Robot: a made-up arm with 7 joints. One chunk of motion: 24 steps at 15 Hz.
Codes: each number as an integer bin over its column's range. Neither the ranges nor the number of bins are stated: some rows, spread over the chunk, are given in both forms.
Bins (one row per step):
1: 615 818 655 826 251 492
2: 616 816 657 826 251 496
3: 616 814 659 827 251 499
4: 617 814 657 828 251 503
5: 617 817 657 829 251 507
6: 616 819 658 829 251 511
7: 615 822 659 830 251 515
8: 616 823 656 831 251 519
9: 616 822 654 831 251 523
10: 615 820 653 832 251 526
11: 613 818 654 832 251 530
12: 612 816 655 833 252 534
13: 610 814 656 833 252 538
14: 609 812 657 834 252 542
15: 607 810 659 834 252 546
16: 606 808 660 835 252 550
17: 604 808 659 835 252 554
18: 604 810 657 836 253 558
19: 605 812 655 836 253 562
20: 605 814 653 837 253 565
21: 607 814 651 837 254 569
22: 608 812 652 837 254 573
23: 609 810 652 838 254 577
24: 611 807 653 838 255 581
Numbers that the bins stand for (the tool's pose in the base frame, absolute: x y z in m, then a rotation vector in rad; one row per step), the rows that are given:
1: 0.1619 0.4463 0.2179 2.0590 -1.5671 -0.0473
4: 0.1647 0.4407 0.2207 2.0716 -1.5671 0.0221
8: 0.1633 0.4534 0.2193 2.0905 -1.5671 0.1230
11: 0.1591 0.4463 0.2165 2.0968 -1.5671 0.1923
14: 0.1535 0.4379 0.2207 2.1095 -1.5608 0.2680
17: 0.1464 0.4323 0.2235 2.1158 -1.5608 0.3437
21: 0.1507 0.4407 0.2123 2.1284 -1.5482 0.4383
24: 0.1563 0.4309 0.2151 2.1347 -1.5419 0.5140
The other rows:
2: 0.1633 0.4435 0.2207 2.0590 -1.5671 -0.0221
3: 0.1633 0.4407 0.2235 2.0653 -1.5671 -0.0032
5: 0.1647 0.4449 0.2207 2.0779 -1.5671 0.0473
6: 0.1633 0.4477 0.2221 2.0779 -1.5671 0.0725
7: 0.1619 0.4520 0.2235 2.0842 -1.5671 0.0977
9: 0.1633 0.4520 0.2165 2.0905 -1.5671 0.1482
10: 0.1619 0.4491 0.2151 2.0968 -1.5671 0.1671
12: 0.1577 0.4435 0.2179 2.1032 -1.5608 0.2176
13: 0.1549 0.4407 0.2193 2.1032 -1.5608 0.2428
15: 0.1507 0.4351 0.2235 2.1095 -1.5608 0.2932
16: 0.1492 0.4323 0.2249 2.1158 -1.5608 0.3185
18: 0.1464 0.4351 0.2207 2.1221 -1.5545 0.3689
19: 0.1478 0.4379 0.2179 2.1221 -1.5545 0.3941
20: 0.1478 0.4407 0.2151 2.1284 -1.5545 0.4131
22: 0.1521 0.4379 0.2137 2.1284 -1.5482 0.4635
23: 0.1535 0.4351 0.2137 2.1347 -1.5482 0.4887

